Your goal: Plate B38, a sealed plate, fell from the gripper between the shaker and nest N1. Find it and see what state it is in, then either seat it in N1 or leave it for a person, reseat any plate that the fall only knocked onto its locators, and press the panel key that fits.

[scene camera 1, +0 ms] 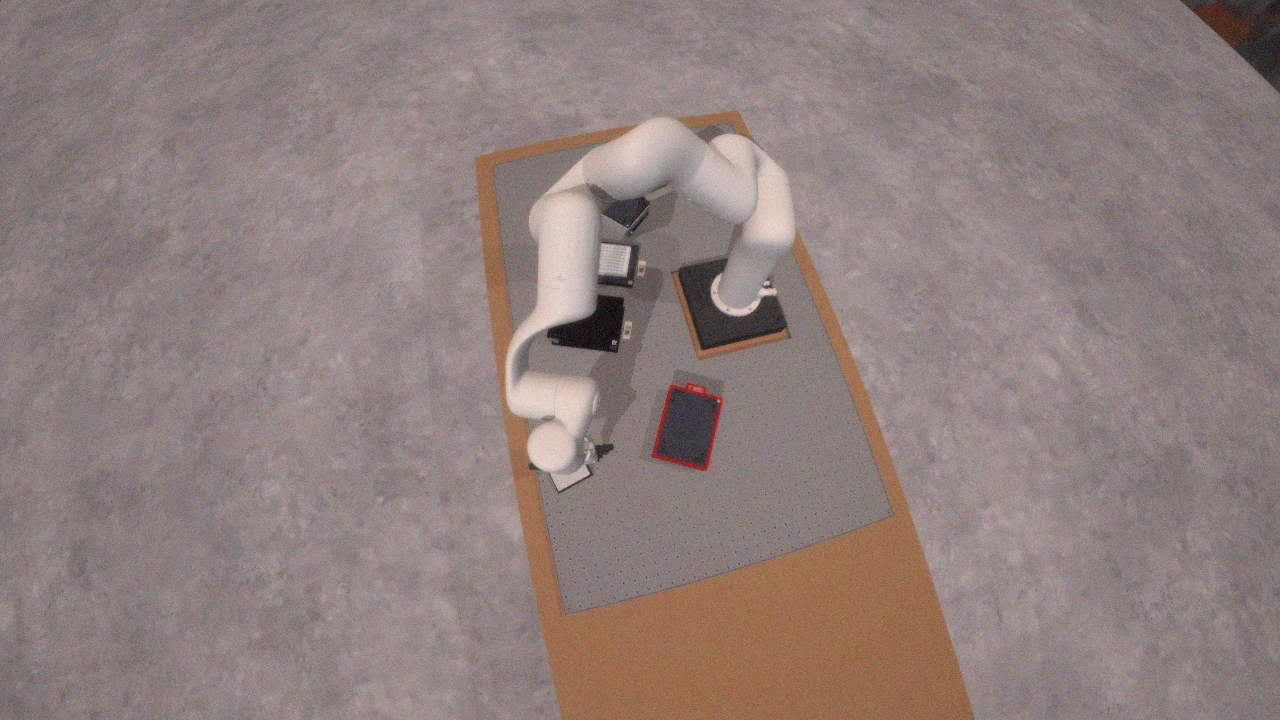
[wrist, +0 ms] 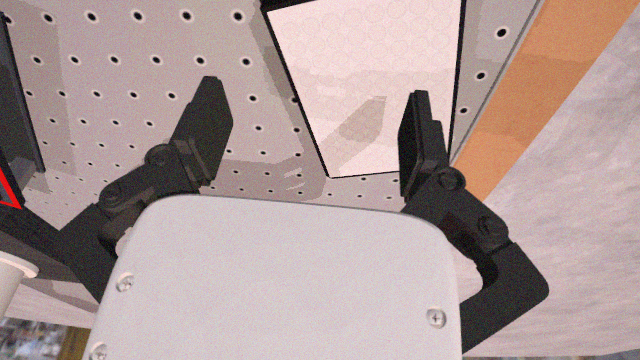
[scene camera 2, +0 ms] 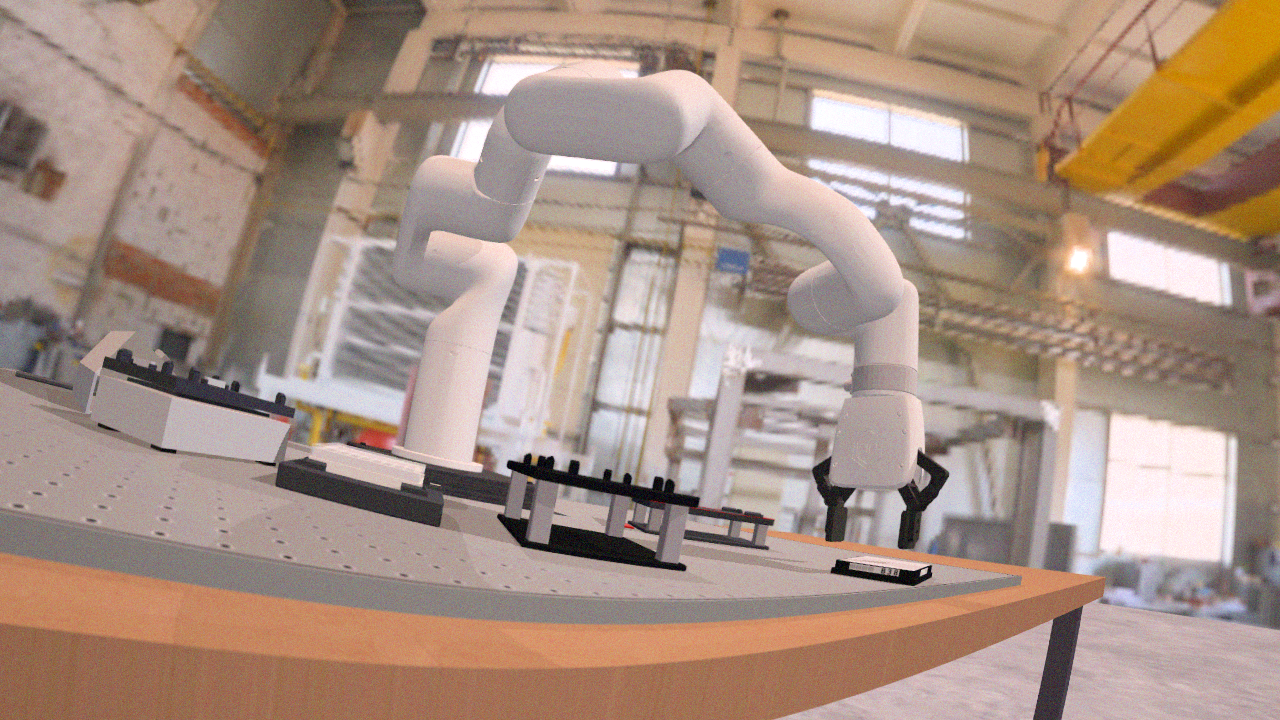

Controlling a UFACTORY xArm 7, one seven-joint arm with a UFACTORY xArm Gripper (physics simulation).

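Note:
My gripper is open and holds nothing, and I see it in the wrist view as well. There is a white well plate here, and there are also a button panel and a red-framed dark plate.

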